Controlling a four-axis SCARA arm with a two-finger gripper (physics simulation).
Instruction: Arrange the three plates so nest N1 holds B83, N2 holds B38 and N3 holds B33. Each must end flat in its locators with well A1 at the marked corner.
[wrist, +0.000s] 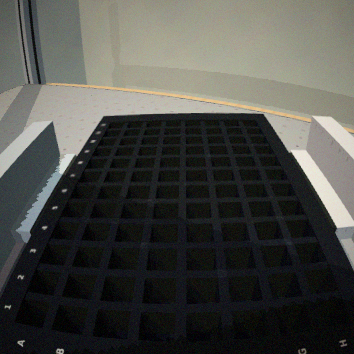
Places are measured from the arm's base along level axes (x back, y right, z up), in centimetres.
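Pixels of known places: gripper, fingertip midpoint: (181, 138).
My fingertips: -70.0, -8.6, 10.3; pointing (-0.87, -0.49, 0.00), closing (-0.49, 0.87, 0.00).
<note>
Ahead of a thing's pixels: the offset from my fingertips to its top centre, as dx, dy, dz. "spot": to the spot under its first point. Level surfaces: height alone.
A black well plate {+2.0, +1.1, -0.4} (182, 220) fills the middle and lower part of the wrist view, with its open wells facing up. Letters A, B, G and H show along its near edge and numbers run up its left side, with A and 1 at the near left corner. Its code does not show. My gripper (181, 138) is shut on this plate, one pale finger pad against each long side. The plate looks level between the fingers. The nests N1, N2 and N3 and the other plates do not show in this view.
A pale perforated deck {dz -9.0} (70, 105) shows behind the plate, bounded by a thin orange line (165, 94). A plain beige wall (225, 45) rises beyond it. A grey upright post with dark stripes {spot: -31.7, -59.9, +0.5} (31, 45) stands at the far left.
</note>
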